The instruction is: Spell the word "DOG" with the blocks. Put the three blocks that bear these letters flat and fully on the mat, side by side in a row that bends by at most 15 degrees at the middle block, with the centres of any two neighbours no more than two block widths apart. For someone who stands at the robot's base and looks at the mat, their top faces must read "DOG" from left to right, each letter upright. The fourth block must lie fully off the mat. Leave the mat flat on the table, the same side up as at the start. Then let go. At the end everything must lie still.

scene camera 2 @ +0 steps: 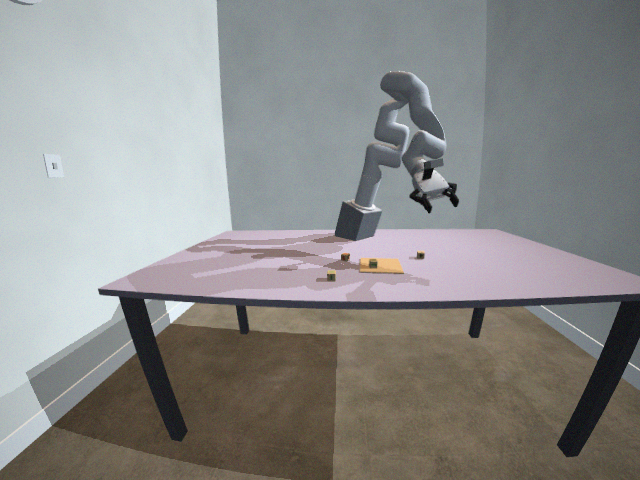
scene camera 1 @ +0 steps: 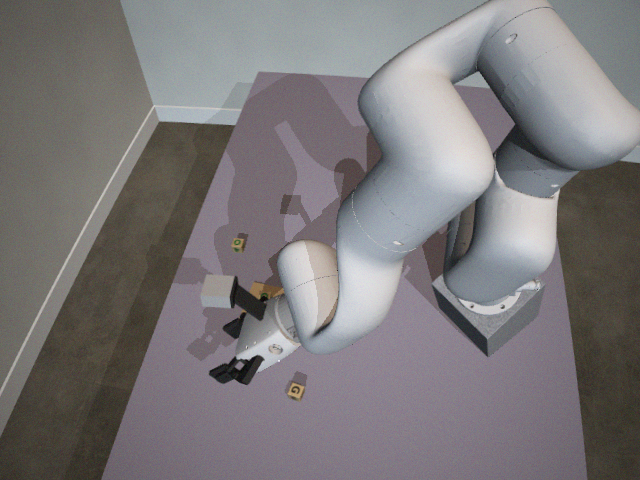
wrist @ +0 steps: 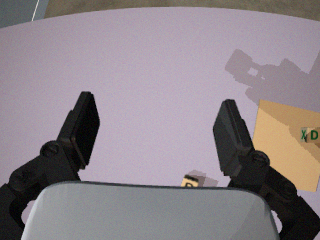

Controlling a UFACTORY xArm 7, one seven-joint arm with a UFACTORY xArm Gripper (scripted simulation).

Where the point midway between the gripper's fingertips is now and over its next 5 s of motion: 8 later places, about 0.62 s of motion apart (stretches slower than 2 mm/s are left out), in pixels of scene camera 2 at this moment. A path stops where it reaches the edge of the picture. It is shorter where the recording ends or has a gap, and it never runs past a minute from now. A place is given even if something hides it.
My gripper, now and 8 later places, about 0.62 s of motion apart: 443, 207; 438, 213; 434, 216; 429, 219; 425, 222; 424, 222; 421, 224; 415, 225; 403, 227
